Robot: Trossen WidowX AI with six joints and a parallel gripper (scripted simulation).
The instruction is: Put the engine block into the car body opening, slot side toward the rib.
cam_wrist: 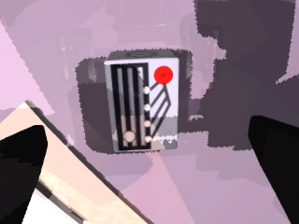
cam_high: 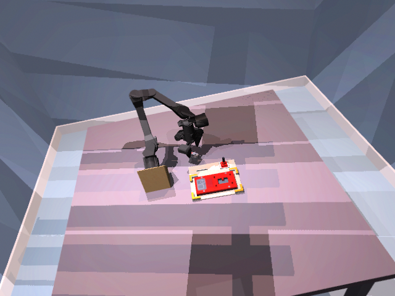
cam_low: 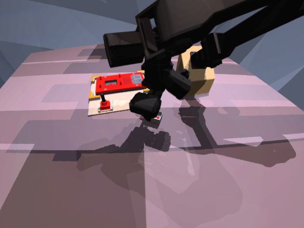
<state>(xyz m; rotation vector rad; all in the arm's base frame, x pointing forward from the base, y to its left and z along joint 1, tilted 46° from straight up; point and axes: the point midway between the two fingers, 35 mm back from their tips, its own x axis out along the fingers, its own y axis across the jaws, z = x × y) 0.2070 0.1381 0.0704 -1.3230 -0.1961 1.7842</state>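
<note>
My gripper tip is 40 mm above the grey engine block.
</note>
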